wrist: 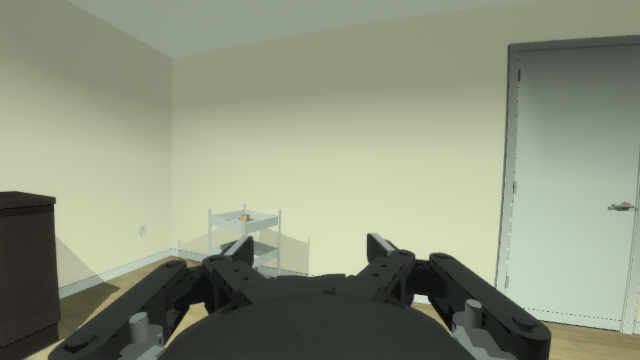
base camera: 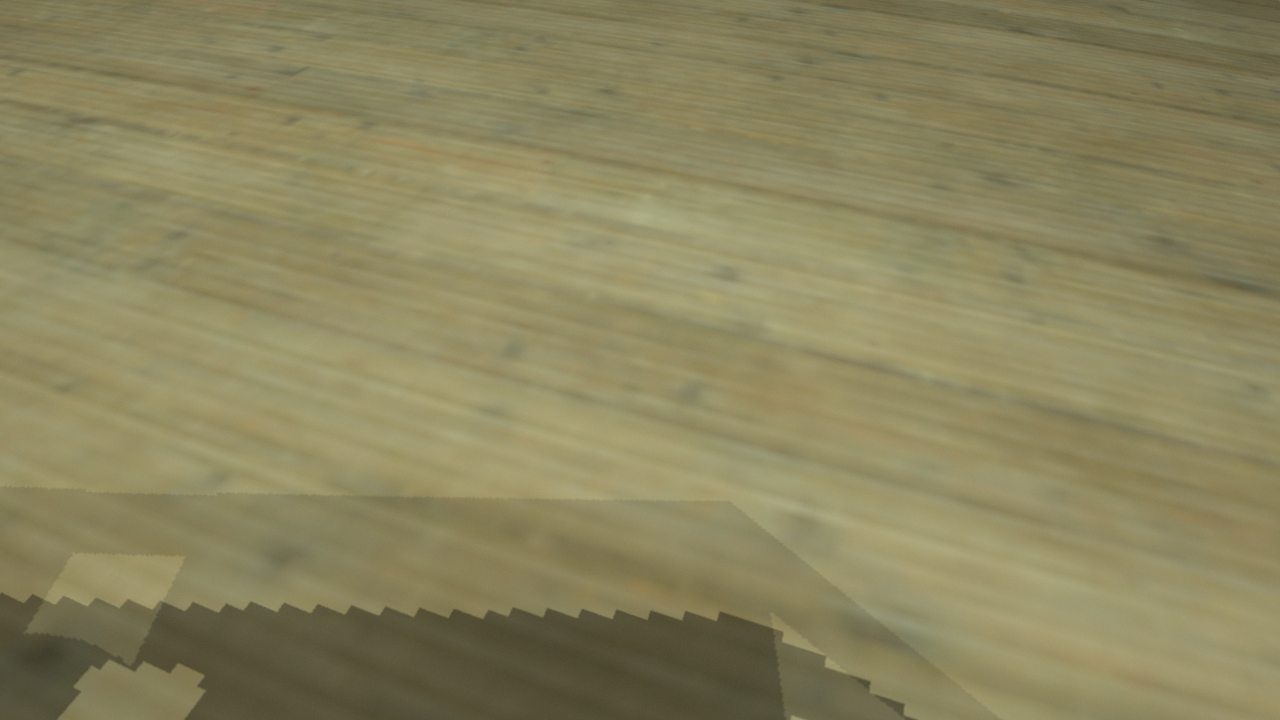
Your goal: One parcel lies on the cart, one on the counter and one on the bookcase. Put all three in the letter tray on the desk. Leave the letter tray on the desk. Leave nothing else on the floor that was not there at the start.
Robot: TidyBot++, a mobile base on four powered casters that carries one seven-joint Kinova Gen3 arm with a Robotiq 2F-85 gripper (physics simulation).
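Places are measured from the arm's base along level axes (x ahead, y left, z up), in metres.
Pixels of known places: gripper, fingertip midpoint: [wrist: 310, 247].
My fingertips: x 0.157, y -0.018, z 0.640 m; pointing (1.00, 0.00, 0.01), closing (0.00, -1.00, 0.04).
Note:
Behind a point stands the place of what it marks.
A light grey two-shelf cart [wrist: 262, 221] {x 1.494, y 0.316, z 0.323 m} stands near the far room corner, left of the middle in the wrist view. A small orange-brown parcel [wrist: 245, 218] lies on its top shelf. My gripper [wrist: 310, 247] {x 0.157, y -0.018, z 0.640 m} is open, with no thing between its fingers, and is far from the cart. The left finger hides part of the cart's lower shelf. The desk, the letter tray and the bookcase do not show in either view.
A dark brown cabinet-like piece of furniture [wrist: 29, 265] {x 1.082, y 1.507, z 0.145 m} stands at the left edge of the wrist view; I cannot tell if it is the counter. A closed grey door [wrist: 575, 175] {x 1.270, y -1.938, z 0.729 m} is at the right. The base camera shows wooden floor [base camera: 626, 268] {x 0.580, y 0.003, z -0.397 m} with shadows along the bottom.

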